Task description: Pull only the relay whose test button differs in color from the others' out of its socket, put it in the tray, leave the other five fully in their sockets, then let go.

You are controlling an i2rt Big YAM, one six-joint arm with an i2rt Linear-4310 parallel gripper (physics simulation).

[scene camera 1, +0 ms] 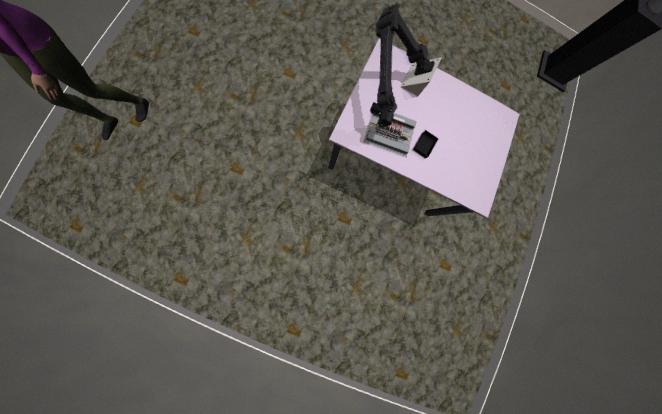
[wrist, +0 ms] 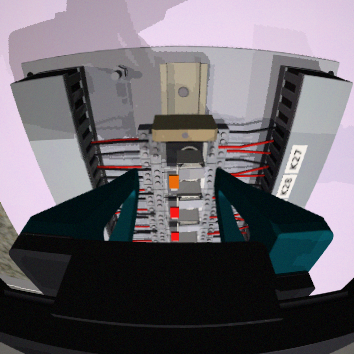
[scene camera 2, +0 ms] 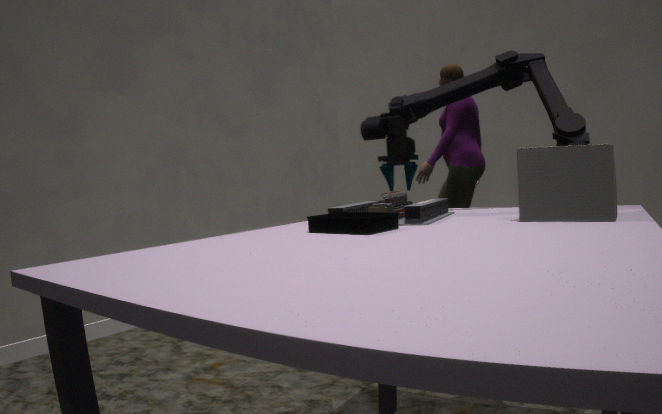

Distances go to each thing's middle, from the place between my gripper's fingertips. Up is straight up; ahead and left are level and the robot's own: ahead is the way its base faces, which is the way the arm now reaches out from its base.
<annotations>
The clear-cased relay [wrist: 186, 167] lies 1 cm behind my hand and 2 cm below it. Round my hand: grey relay panel [wrist: 240, 86] (2 cm behind, 9 cm to the left, 7 cm below); tan end block [wrist: 166, 127] (1 cm to the right, 4 cm below).
</annotations>
